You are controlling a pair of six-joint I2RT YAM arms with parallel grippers.
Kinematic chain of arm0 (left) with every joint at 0, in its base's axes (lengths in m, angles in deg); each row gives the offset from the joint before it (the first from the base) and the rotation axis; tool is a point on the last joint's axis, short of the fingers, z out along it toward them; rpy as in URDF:
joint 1: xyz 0 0 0.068 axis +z
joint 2: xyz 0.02 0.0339 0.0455 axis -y
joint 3: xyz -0.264 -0.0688 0 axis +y
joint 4: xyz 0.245 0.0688 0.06 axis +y
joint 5: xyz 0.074 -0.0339 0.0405 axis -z
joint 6: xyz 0.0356 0 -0.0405 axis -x
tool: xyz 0 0 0 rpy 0 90 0
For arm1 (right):
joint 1: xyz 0 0 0.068 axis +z
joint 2: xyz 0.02 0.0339 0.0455 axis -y
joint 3: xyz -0.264 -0.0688 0 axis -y
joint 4: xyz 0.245 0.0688 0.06 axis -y
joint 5: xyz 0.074 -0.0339 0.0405 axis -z
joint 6: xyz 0.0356 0 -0.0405 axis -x
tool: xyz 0 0 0 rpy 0 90 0
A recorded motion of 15 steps. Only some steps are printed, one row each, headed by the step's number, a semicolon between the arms.
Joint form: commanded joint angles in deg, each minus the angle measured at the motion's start. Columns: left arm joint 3, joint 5, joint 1, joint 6, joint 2, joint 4; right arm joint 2, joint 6, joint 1, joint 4, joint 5, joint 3.
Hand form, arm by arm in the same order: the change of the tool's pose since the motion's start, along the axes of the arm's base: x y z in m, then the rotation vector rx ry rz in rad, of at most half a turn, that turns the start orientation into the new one. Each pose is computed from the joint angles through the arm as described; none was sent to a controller.
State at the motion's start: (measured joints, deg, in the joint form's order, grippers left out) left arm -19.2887 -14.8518 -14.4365 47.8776 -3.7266 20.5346; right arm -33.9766 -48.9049 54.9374 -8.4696 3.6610 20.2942
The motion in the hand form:
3: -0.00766 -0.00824 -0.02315 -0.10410 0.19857 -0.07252; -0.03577 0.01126 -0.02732 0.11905 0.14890 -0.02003
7: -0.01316 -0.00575 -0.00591 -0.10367 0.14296 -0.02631; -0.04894 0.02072 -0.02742 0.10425 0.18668 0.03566
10: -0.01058 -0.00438 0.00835 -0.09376 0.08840 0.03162; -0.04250 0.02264 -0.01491 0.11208 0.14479 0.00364
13: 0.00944 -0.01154 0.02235 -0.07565 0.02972 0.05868; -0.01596 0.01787 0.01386 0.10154 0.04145 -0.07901
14: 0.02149 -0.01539 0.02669 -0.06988 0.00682 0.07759; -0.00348 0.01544 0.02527 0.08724 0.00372 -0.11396
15: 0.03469 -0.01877 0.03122 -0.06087 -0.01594 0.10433; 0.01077 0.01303 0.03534 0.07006 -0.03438 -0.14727
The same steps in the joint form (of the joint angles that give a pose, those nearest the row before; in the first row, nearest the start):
3: 0.22 -2.09 -8.09 10.21 0.83 12.33; 2.16 -17.08 17.06 3.46 12.76 -6.32
7: -2.94 -7.38 -10.39 10.22 0.65 12.60; -0.64 -20.00 23.32 3.28 14.71 -5.27
10: -4.79 -10.89 -10.13 8.91 -1.54 9.36; -1.44 -17.91 21.32 3.20 15.58 -2.90
13: -5.32 -12.30 -9.51 6.45 -9.16 -1.33; -2.40 -10.36 11.06 1.97 12.79 2.54
14: -5.32 -13.00 -8.99 5.57 -13.46 -7.03; -3.63 -7.29 6.41 1.62 11.12 4.99
15: -5.58 -13.88 -8.20 4.52 -18.20 -12.92; -5.47 -4.04 1.41 2.05 9.02 7.28

